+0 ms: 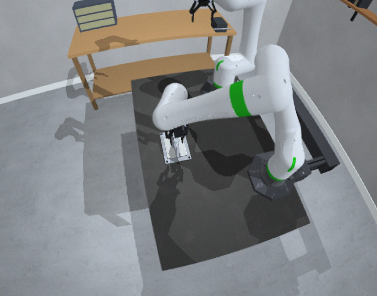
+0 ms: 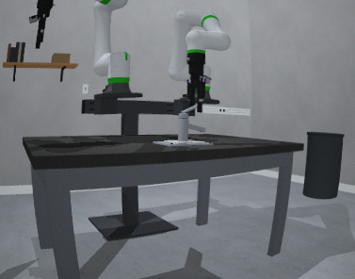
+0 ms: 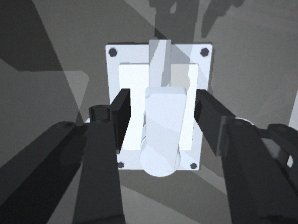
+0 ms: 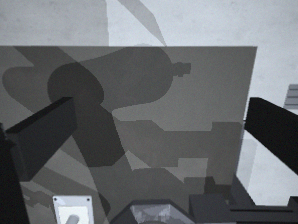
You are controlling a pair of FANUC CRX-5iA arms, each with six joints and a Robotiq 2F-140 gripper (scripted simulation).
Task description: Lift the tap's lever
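Observation:
Right now the lever is 30 mm to the right of my left hand and 10 mm below it. Also, from my left hand: tap: 60 mm below, 40 mm to the right, 10 mm behind; then white base plate: 180 mm below, 70 mm to the right, 10 mm behind.

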